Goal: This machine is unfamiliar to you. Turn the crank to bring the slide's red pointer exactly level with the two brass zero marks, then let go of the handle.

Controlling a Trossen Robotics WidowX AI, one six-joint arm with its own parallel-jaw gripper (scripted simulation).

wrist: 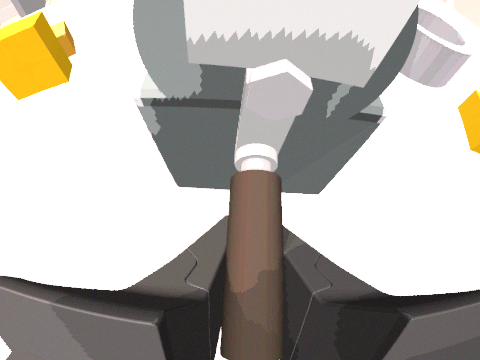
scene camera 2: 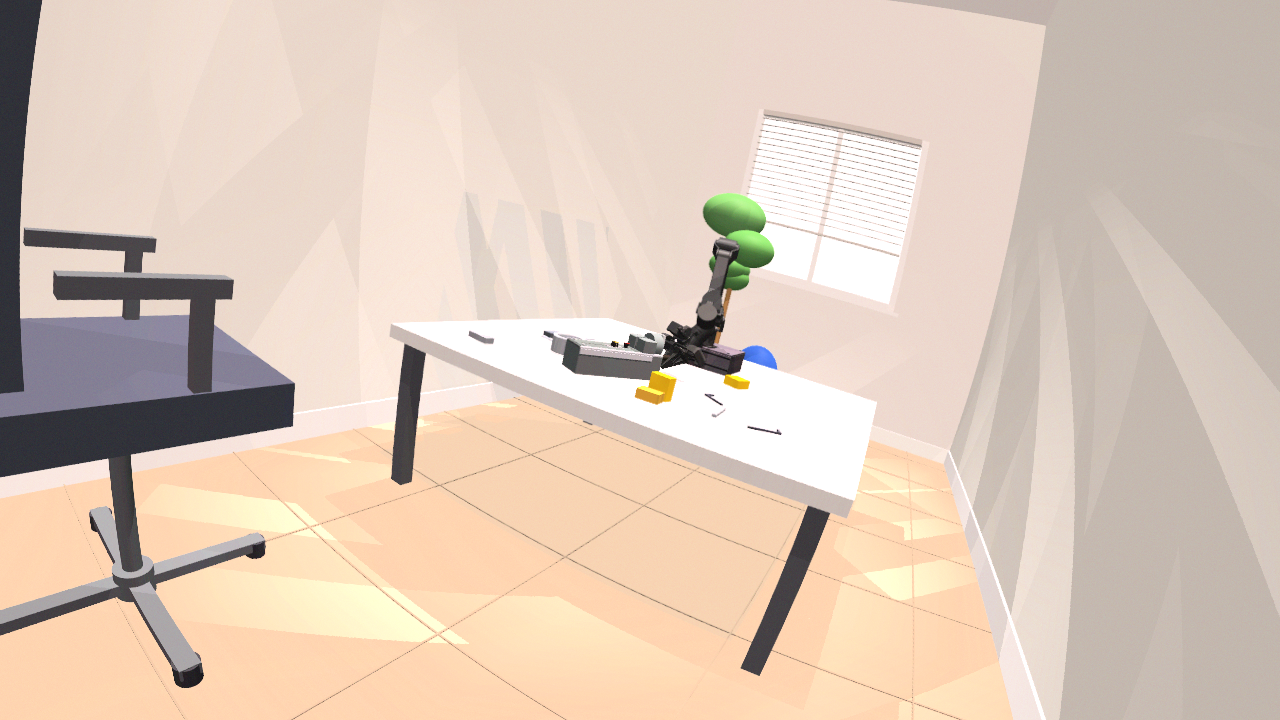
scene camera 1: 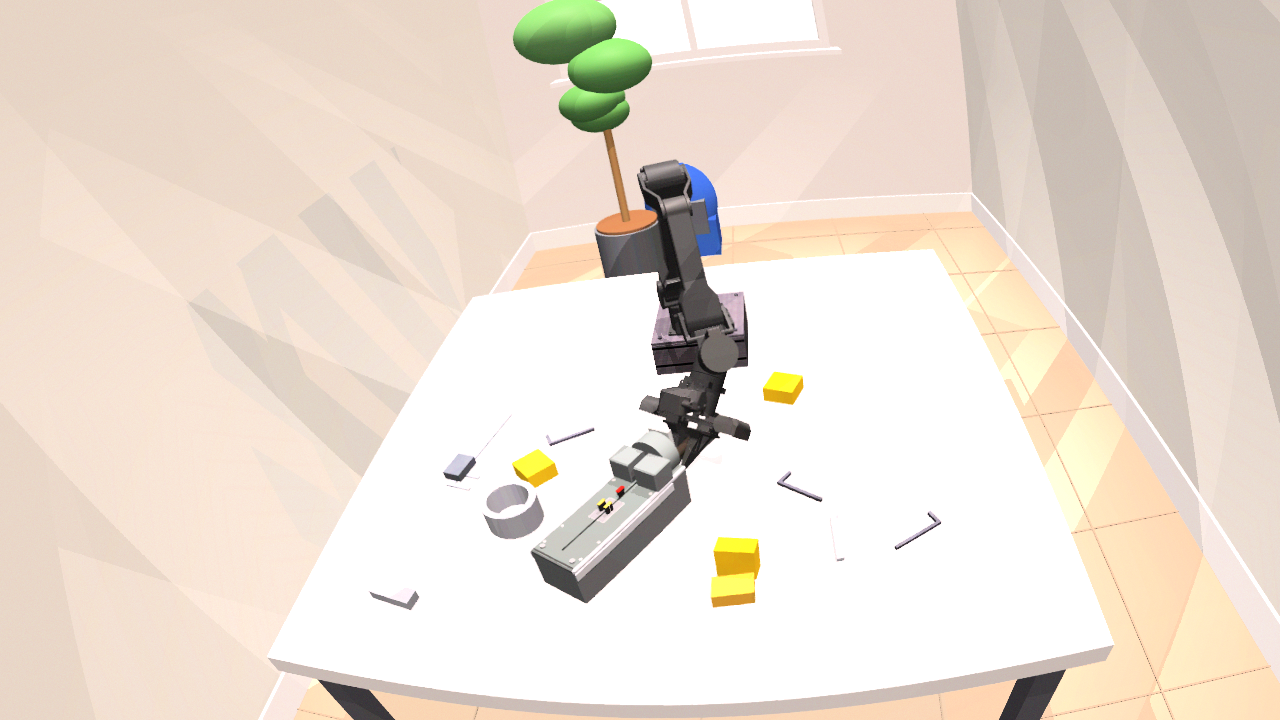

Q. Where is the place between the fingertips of my gripper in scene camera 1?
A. At 678, 468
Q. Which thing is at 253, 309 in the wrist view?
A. A brown crank handle.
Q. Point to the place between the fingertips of my gripper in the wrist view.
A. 248, 225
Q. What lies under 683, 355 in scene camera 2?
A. My gripper.
